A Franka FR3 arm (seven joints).
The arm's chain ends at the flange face. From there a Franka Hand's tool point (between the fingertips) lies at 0.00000 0.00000 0.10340 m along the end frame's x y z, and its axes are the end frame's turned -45 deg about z.
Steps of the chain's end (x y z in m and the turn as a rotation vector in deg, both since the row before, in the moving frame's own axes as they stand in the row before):
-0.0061, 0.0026, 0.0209, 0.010, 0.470, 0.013
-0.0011, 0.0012, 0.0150, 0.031, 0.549, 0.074
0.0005, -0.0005, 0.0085, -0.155, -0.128, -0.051
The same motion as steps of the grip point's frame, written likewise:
-0.0055, -0.0019, 0.0209, -0.325, 0.339, 0.013
-0.0009, 0.0007, 0.0150, -0.366, 0.410, 0.074
0.0003, 0.0000, 0.0085, -0.019, -0.200, -0.051

